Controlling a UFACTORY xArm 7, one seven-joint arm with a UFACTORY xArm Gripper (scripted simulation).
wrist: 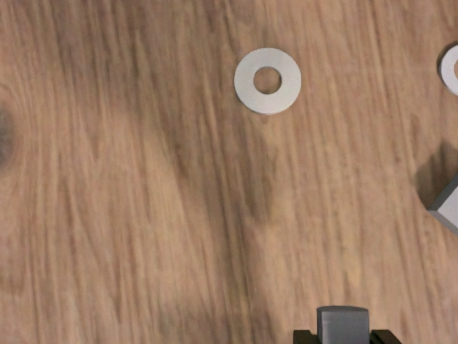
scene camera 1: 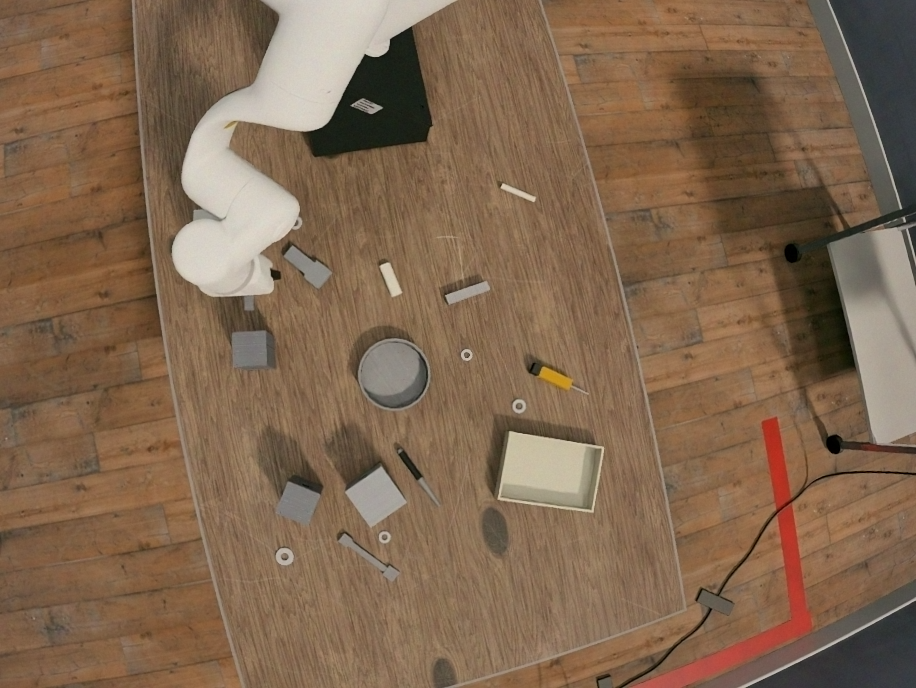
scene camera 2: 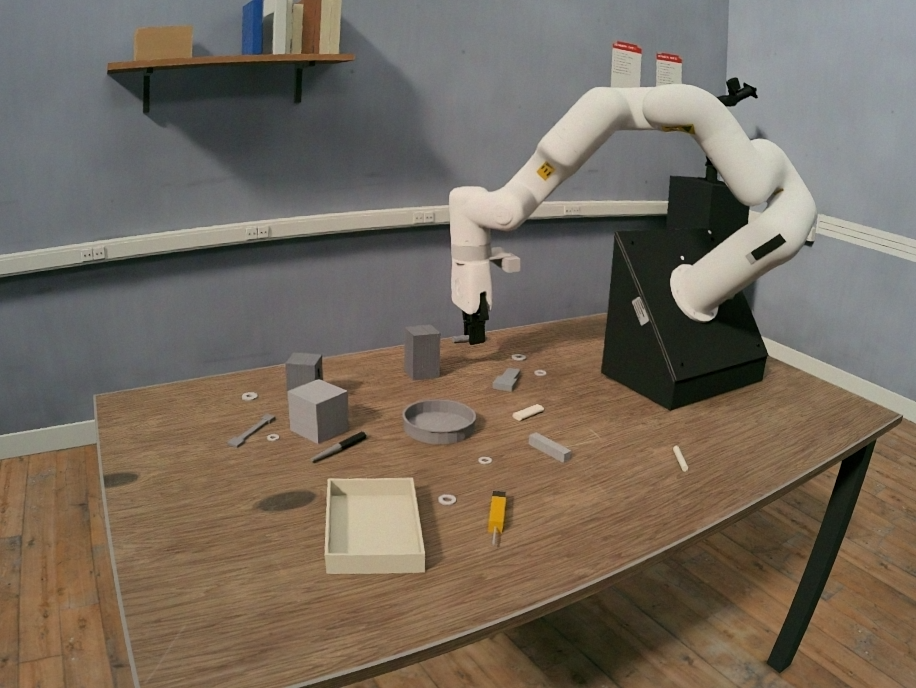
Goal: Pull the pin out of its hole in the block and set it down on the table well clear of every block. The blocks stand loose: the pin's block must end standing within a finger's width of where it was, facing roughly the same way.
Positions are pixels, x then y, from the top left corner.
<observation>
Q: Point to a cream tray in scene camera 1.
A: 561,474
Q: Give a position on a tall grey block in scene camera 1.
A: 255,350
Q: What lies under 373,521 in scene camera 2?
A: A cream tray.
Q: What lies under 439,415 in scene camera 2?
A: A round grey dish.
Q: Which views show the round grey dish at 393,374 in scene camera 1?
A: Scene camera 1 and scene camera 2 only.
</observation>
